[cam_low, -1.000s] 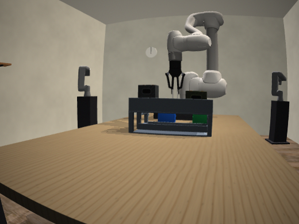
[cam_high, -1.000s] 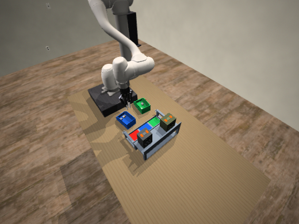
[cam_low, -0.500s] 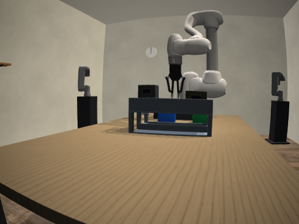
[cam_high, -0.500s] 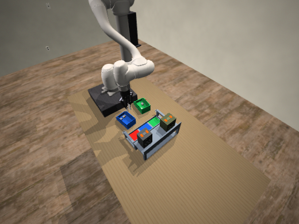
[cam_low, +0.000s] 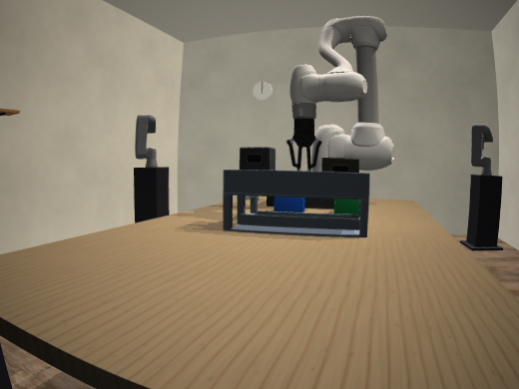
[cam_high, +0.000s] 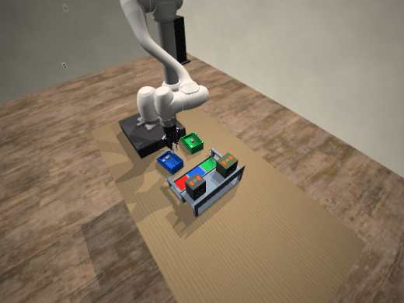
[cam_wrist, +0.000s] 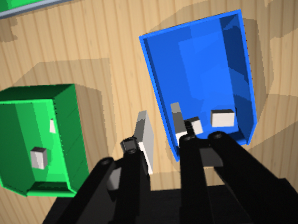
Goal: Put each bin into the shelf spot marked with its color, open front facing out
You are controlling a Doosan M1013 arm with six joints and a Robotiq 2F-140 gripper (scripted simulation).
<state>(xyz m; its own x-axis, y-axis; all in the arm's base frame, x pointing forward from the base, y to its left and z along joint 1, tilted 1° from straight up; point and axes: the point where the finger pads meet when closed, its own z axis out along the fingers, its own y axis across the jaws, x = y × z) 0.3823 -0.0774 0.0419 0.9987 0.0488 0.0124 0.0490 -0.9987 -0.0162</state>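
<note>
Now: hand 9 cm above the blue bin and 5 cm to the left of it. The rest, counted from my hand: olive box 34 cm ahead, 13 cm to the left, 2 cm above; then black box 32 cm ahead, 10 cm to the right, 3 cm above; then green bin 18 cm to the left, 9 cm below, 3 cm behind.
</note>
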